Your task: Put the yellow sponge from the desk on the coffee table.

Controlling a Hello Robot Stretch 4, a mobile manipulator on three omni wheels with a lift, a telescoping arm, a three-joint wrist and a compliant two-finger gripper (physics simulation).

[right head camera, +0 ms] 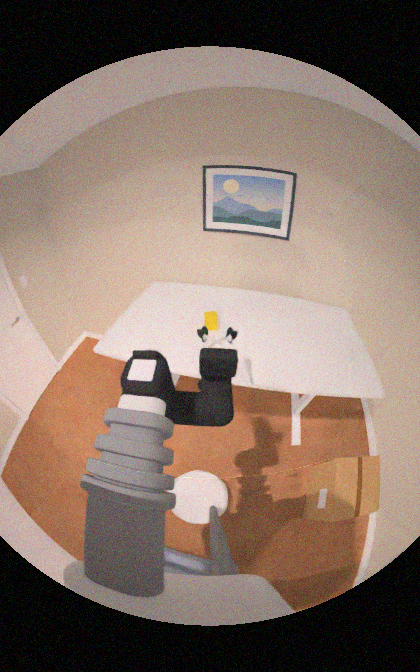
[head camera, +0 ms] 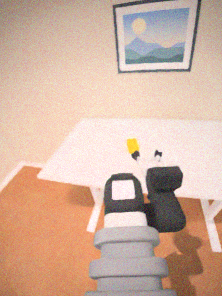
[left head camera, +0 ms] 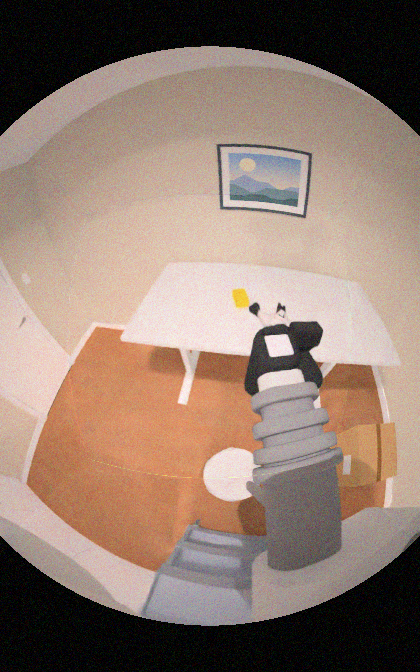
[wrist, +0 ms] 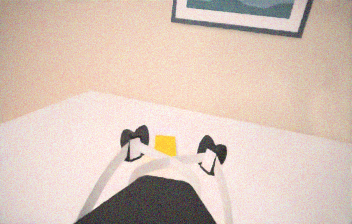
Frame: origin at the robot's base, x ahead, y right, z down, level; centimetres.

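Seen in the pictures: gripper, fingertip midpoint: (head camera: 145, 152) (wrist: 174, 142).
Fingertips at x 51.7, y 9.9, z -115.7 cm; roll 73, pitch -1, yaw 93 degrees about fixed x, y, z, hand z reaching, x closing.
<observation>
A point is followed by its place in that frame.
The yellow sponge (head camera: 132, 145) @(x 81.0, y 7.8, z -96.7 cm) (left head camera: 240, 298) (right head camera: 211, 320) (wrist: 165, 145) @(x 82.5, y 8.3, z -96.7 cm) lies on the white desk (head camera: 75, 155) @(x 80.7, y -31.3, z -92.2 cm) (left head camera: 175, 305) (right head camera: 145, 320) (wrist: 60, 150) @(x 80.0, y -21.6, z -92.2 cm). My gripper (head camera: 147, 155) @(x 51.7, y 9.9, z -115.7 cm) (left head camera: 268, 308) (right head camera: 217, 333) (wrist: 174, 142) @(x 51.7, y 9.9, z -115.7 cm) is open with nothing between its fingertips. It is over the desk, on the near side of the sponge. In the wrist view the sponge appears between the two fingertips, nearer the left one, and beyond them. I cannot tell the exact gap in height. A coffee table cannot be made out with certainty in these views.
A round white top (left head camera: 230, 474) (right head camera: 200, 497) is low beside my arm. A cardboard box (left head camera: 365, 455) (right head camera: 345, 487) stands on the floor at the right. A grey-blue stepped object (left head camera: 210, 565) is at the bottom of the left head view. A framed picture (head camera: 120, 35) @(x 130.7, y 6.9, z -157.8 cm) hangs behind the desk.
</observation>
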